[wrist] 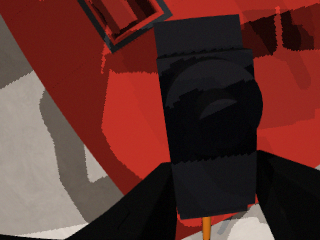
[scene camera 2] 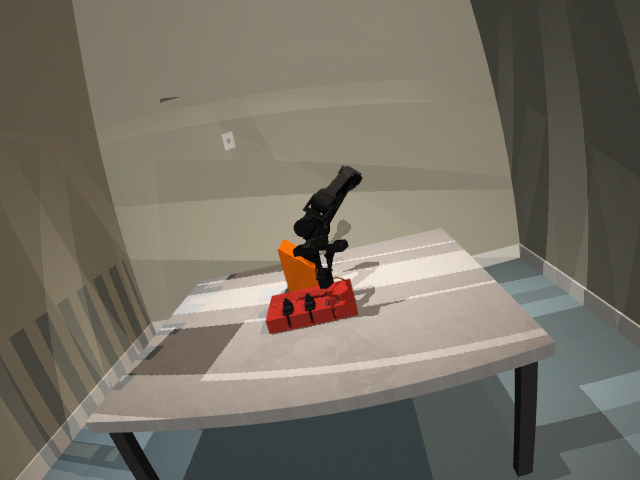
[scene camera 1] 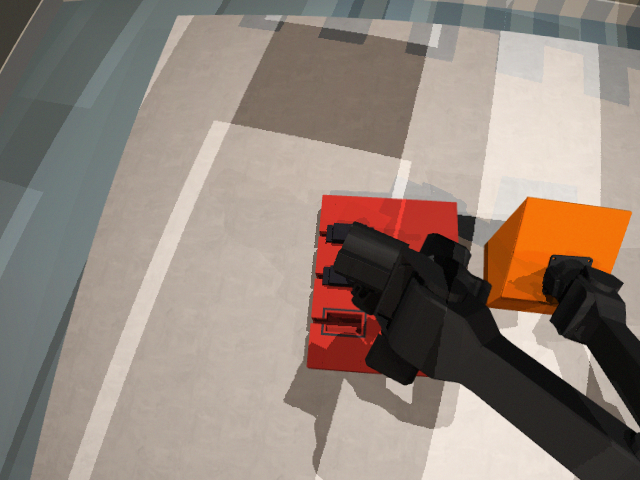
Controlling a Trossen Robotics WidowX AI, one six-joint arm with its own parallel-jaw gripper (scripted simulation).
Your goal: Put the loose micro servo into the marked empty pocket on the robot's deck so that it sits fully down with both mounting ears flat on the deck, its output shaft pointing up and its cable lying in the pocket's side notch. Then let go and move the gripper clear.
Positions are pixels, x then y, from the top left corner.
Labels:
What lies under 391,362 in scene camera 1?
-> My gripper.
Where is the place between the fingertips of my gripper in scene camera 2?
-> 325,271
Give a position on a red deck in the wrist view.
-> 113,101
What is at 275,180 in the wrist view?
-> My gripper.

